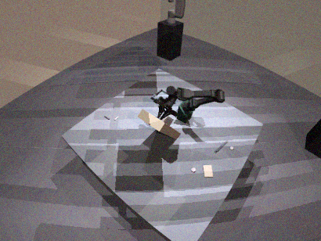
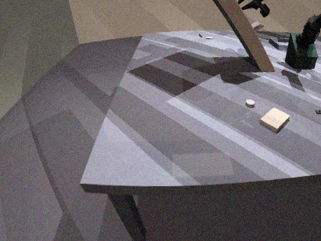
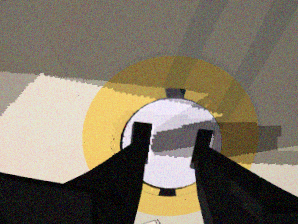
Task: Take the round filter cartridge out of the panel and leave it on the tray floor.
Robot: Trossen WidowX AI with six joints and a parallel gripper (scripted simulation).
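Right now my gripper tip is 10 mm short of the round pale cartridge and 10 mm above it. The rest, counted from my gripper tip: service panel (90 mm below, 30 mm behind).
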